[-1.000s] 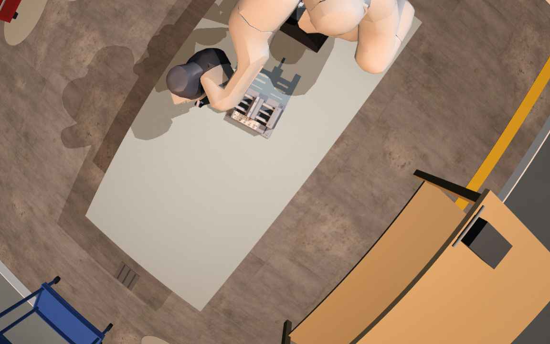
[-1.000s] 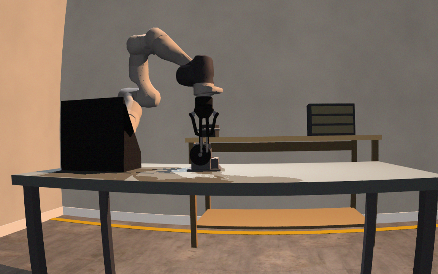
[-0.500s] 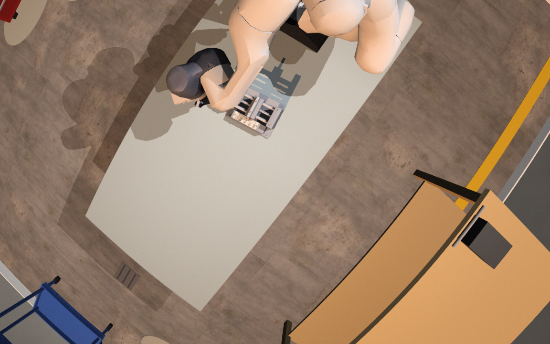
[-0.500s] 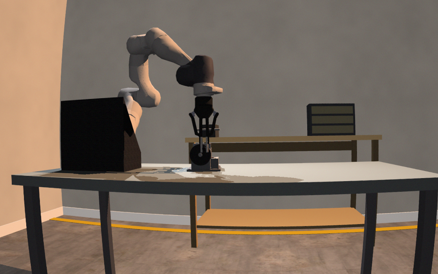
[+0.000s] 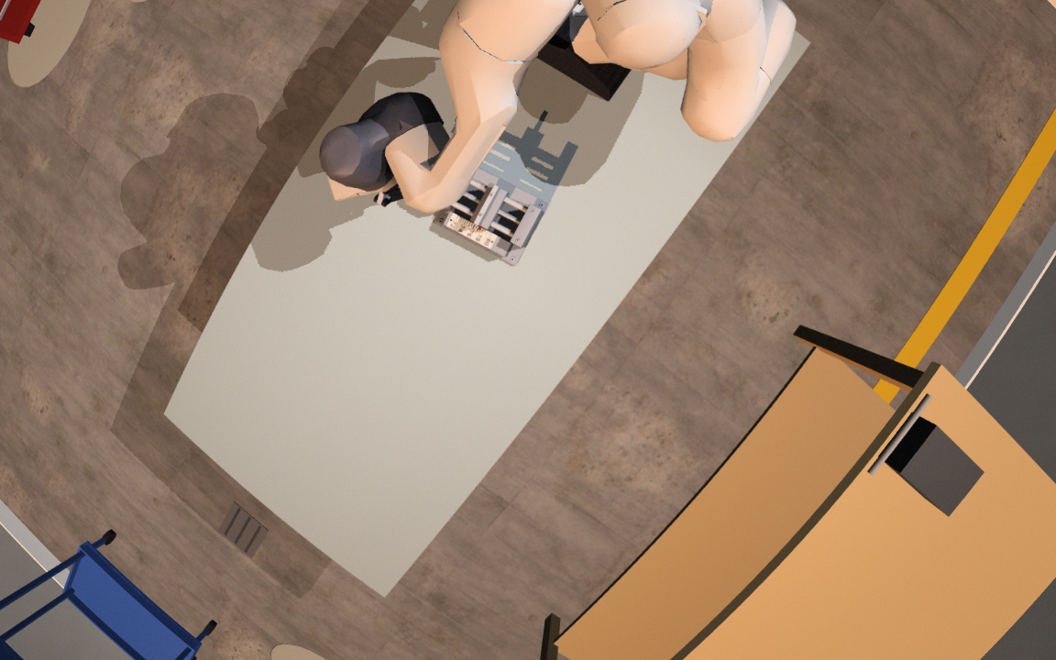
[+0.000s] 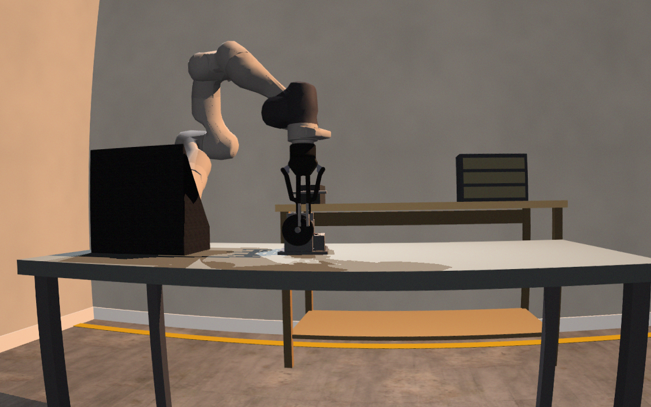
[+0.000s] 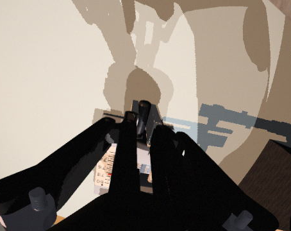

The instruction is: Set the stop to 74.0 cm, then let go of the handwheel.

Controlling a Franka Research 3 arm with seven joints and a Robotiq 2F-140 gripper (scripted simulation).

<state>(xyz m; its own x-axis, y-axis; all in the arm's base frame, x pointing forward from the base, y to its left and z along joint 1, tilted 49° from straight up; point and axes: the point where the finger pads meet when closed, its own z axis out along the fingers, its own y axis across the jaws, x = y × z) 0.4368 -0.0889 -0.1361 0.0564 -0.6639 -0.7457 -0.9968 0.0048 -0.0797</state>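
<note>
Now: hand 10 mm past the black handwheel, 20 mm to the right of it and 20 mm above it.
</note>
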